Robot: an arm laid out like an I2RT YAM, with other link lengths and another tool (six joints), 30 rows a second.
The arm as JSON. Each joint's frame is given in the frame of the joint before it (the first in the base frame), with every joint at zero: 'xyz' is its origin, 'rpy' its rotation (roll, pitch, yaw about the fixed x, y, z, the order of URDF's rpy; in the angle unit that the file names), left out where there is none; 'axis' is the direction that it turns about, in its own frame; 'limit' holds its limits. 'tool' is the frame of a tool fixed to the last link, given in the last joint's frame.
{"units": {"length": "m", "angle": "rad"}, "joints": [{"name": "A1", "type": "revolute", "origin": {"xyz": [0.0, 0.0, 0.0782]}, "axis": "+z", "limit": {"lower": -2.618, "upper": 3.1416}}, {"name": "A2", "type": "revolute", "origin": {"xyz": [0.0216, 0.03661, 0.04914]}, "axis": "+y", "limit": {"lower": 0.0, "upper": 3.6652}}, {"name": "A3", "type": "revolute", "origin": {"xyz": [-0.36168, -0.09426, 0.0]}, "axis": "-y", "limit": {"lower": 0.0, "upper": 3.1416}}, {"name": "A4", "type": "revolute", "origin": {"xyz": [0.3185, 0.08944, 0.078]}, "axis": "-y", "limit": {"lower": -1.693, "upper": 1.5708}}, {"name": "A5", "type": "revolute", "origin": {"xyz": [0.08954, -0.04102, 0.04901]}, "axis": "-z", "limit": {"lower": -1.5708, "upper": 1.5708}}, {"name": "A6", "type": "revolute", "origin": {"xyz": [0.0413, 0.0, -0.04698]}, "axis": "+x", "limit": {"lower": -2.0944, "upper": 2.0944}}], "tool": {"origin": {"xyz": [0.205, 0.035, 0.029], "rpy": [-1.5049, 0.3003, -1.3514]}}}
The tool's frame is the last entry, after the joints.
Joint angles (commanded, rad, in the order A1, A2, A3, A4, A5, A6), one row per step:
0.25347, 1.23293, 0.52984, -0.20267, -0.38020, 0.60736
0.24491, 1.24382, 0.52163, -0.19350, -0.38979, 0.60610
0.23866, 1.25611, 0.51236, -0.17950, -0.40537, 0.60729
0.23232, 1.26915, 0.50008, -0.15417, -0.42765, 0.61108
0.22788, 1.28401, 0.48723, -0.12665, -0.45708, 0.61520
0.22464, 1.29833, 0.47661, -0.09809, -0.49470, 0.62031
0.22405, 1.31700, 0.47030, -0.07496, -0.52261, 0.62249
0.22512, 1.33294, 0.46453, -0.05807, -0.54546, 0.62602
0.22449, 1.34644, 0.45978, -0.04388, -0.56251, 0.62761
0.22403, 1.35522, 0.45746, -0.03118, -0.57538, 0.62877
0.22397, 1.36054, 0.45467, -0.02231, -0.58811, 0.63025
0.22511, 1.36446, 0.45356, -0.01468, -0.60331, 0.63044
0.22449, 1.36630, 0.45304, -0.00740, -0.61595, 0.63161
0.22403, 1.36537, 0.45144, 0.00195, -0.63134, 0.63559
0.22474, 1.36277, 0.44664, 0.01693, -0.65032, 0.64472
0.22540, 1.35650, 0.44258, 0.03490, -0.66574, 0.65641
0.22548, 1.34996, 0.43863, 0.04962, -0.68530, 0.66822
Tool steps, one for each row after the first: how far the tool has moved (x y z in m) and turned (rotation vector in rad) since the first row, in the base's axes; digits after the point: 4 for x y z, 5 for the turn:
-0.0007, -0.0017, -0.0058, 0.00432, 0.01086, -0.00176
-0.0021, -0.0012, -0.0110, 0.01505, 0.02178, 0.00060
-0.0029, 0.0008, -0.0148, 0.03396, 0.02793, 0.00510
-0.0050, 0.0048, -0.0184, 0.05843, 0.03581, 0.01565
-0.0074, 0.0109, -0.0194, 0.09036, 0.04211, 0.03193
-0.0091, 0.0161, -0.0220, 0.11231, 0.05047, 0.04681
-0.0117, 0.0207, -0.0250, 0.13035, 0.06166, 0.05907
-0.0133, 0.0236, -0.0277, 0.14333, 0.06982, 0.06744
-0.0136, 0.0259, -0.0281, 0.15400, 0.07140, 0.07417
-0.0148, 0.0282, -0.0281, 0.16450, 0.07400, 0.08093
-0.0162, 0.0314, -0.0268, 0.17663, 0.07464, 0.09149
-0.0165, 0.0335, -0.0248, 0.18765, 0.07293, 0.09831
-0.0171, 0.0361, -0.0214, 0.20249, 0.06976, 0.10549
-0.0185, 0.0395, -0.0173, 0.22268, 0.06658, 0.11317
-0.0185, 0.0423, -0.0112, 0.24231, 0.05712, 0.11803
-0.0196, 0.0454, -0.0051, 0.26441, 0.05152, 0.12494

